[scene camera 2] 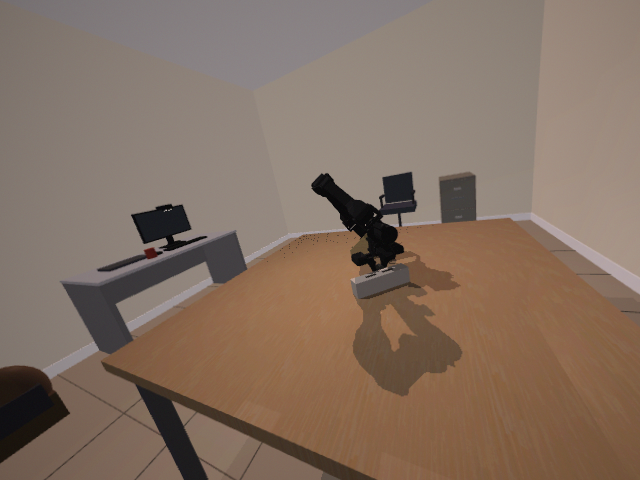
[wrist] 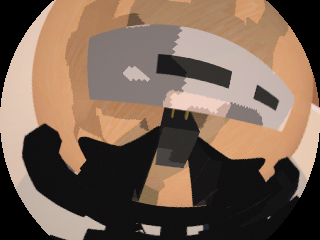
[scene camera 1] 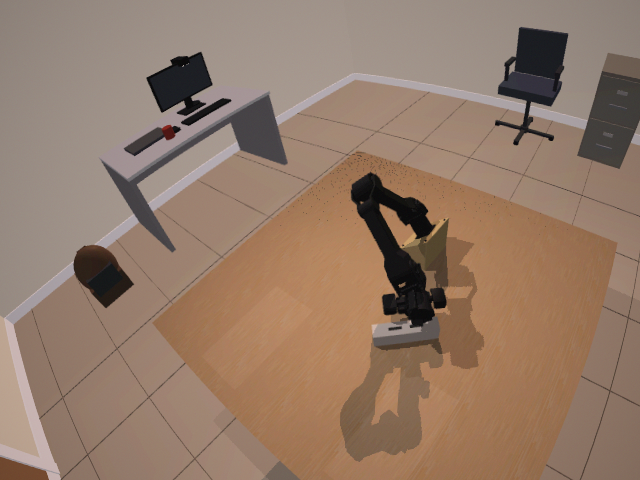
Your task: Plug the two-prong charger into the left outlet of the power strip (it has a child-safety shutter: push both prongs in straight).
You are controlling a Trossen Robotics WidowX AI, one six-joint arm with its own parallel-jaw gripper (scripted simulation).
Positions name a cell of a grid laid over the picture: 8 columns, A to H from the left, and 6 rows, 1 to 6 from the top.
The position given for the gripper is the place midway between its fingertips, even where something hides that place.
Note:
The gripper (scene camera 1: F4) carries a two-prong charger (wrist: E4).
The gripper is seen too in scene camera 2 (scene camera 2: E4) and in the wrist view (wrist: E4).

